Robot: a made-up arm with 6 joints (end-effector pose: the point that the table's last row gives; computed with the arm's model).
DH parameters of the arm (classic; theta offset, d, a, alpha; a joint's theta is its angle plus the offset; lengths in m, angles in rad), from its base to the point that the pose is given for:
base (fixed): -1.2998 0 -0.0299 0
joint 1: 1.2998 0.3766 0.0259 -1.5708
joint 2: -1.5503 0 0.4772 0
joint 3: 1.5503 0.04 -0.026 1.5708
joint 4: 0 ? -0.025 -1.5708
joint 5: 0 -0.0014 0.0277 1.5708
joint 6: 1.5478 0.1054 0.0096 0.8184
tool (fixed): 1.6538 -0.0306 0 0
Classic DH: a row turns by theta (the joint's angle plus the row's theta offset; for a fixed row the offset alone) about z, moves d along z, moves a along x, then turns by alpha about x.
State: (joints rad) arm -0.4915 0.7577 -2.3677 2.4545 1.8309 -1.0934
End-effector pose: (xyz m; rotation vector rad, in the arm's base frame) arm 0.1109 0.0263 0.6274 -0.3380 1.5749 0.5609
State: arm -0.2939 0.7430 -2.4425 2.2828 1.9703 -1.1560
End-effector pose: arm 0.1235 0.0483 0.6195 -0.4763 1.2754 0.6476
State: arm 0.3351 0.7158 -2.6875 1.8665 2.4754 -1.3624
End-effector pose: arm 0.1351 0.1154 0.6009 -0.5178 0.4482 0.8914
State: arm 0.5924 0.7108 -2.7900 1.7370 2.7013 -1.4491
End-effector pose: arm 0.1316 0.1420 0.5891 -0.3913 0.2178 0.9791
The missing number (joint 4, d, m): 0.3055
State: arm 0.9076 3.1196 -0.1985 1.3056 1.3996 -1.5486
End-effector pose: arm -0.0209 0.1875 -0.3705 -1.2715 -1.7303 1.3477
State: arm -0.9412 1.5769 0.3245 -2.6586 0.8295 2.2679
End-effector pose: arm 0.5209 -0.6395 0.3405 1.5836 -1.2355 0.7957
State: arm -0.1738 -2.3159 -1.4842 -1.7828 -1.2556 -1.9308
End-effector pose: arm -0.0937 0.1718 -0.2411 -0.2782 1.3025 1.3446
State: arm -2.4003 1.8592 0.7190 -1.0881 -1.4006 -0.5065
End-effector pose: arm -0.4343 -0.5544 -0.0183 1.6432 -0.9218 0.0506
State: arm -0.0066 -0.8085 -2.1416 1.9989 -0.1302 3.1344
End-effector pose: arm -0.3748 0.0882 0.3207 1.9997 1.3354 -1.2234
